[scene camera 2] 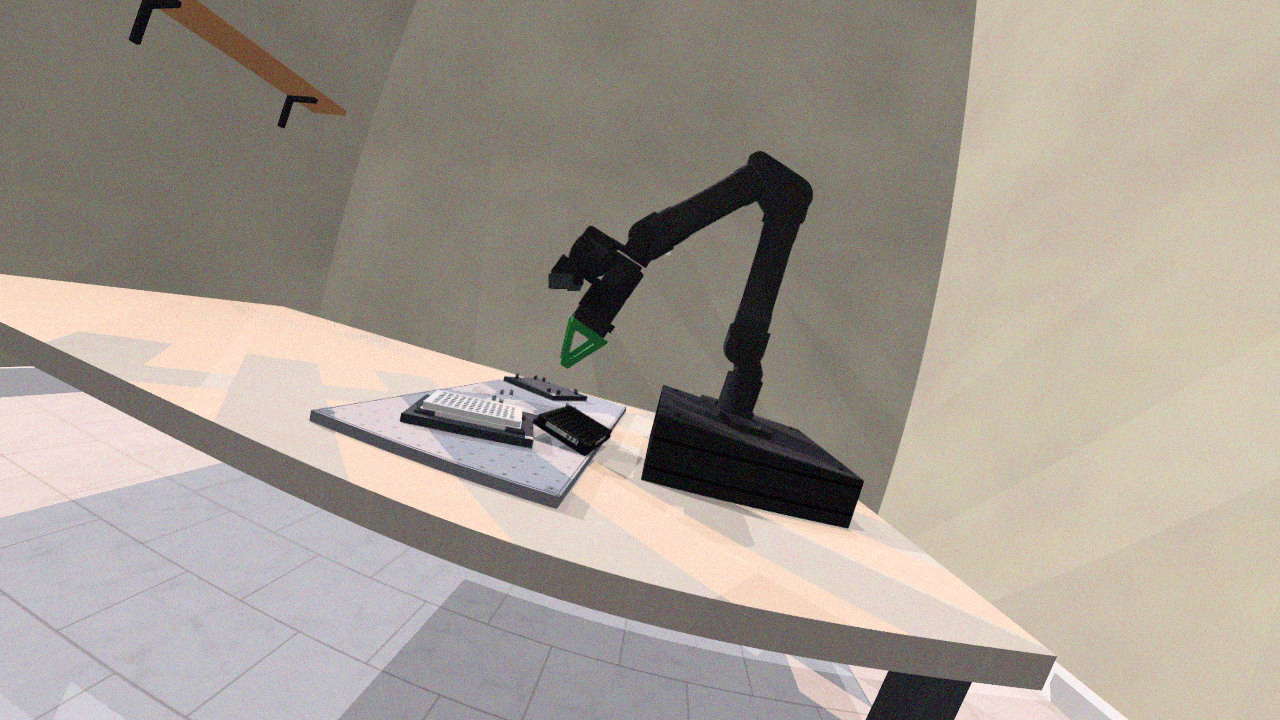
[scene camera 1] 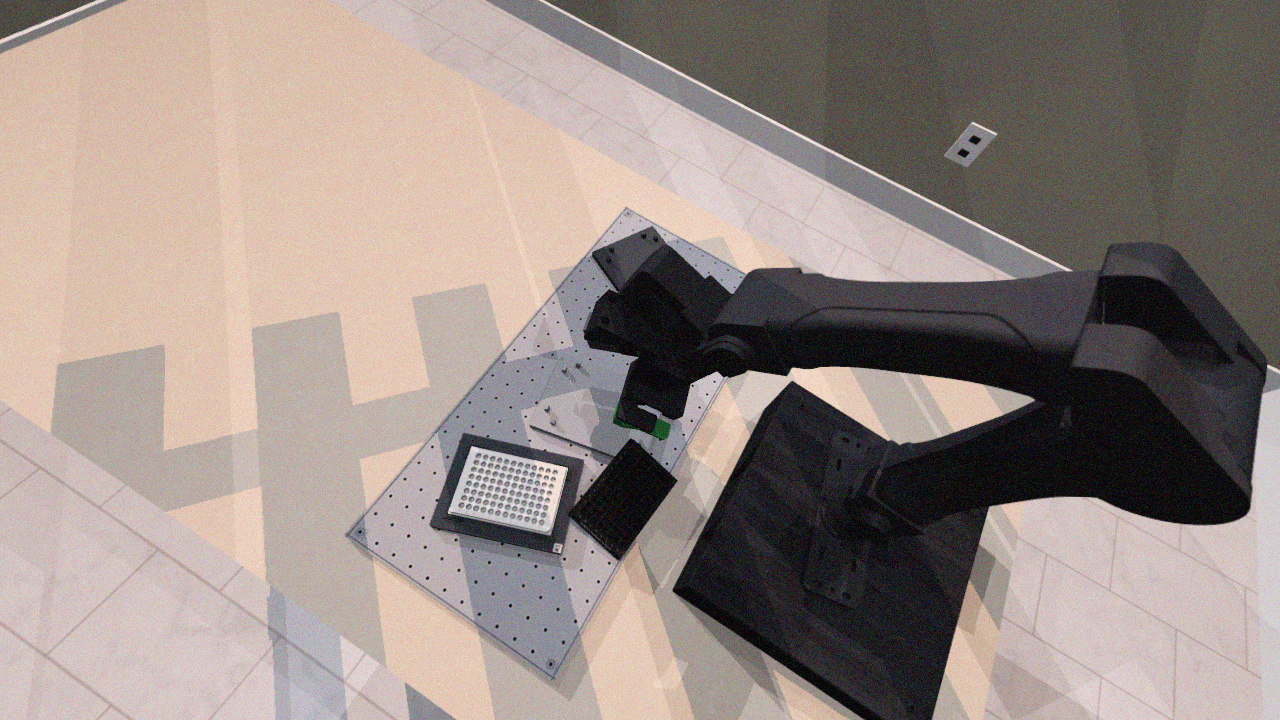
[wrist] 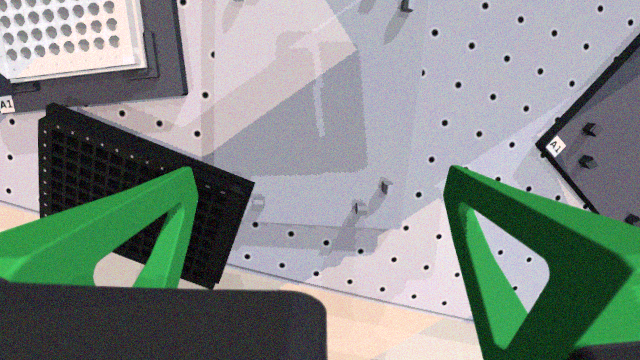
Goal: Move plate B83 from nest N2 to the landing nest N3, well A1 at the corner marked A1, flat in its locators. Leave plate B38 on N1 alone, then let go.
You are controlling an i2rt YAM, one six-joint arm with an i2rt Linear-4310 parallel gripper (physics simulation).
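The black plate B83 (scene camera 1: 622,497) (scene camera 2: 572,428) (wrist: 90,160) lies askew off the nests, between N1 and the board's edge nearest the arm base. It looks tilted, with a corner close to N1. Its A1 corner is not readable. The white plate B38 (scene camera 1: 508,488) (scene camera 2: 469,407) (wrist: 60,30) sits on dark nest N1 (scene camera 1: 497,532) (scene camera 2: 465,433) (wrist: 170,60). Pale nest N2 (scene camera 1: 563,427) (wrist: 320,200) bears no plate. Dark landing nest N3 (scene camera 1: 617,257) (scene camera 2: 546,386) (wrist: 615,125) shows locator pegs and an A1 label. My gripper (scene camera 2: 567,360) (wrist: 320,180) is open and empty, above the N2 area.
The perforated board (scene camera 1: 501,591) (scene camera 2: 501,470) (wrist: 470,100) carries the nests on the table (scene camera 1: 223,223) (scene camera 2: 680,537). The black arm base (scene camera 1: 760,537) (scene camera 2: 751,465) stands beside the board. In scene camera 1 the arm covers part of N3.
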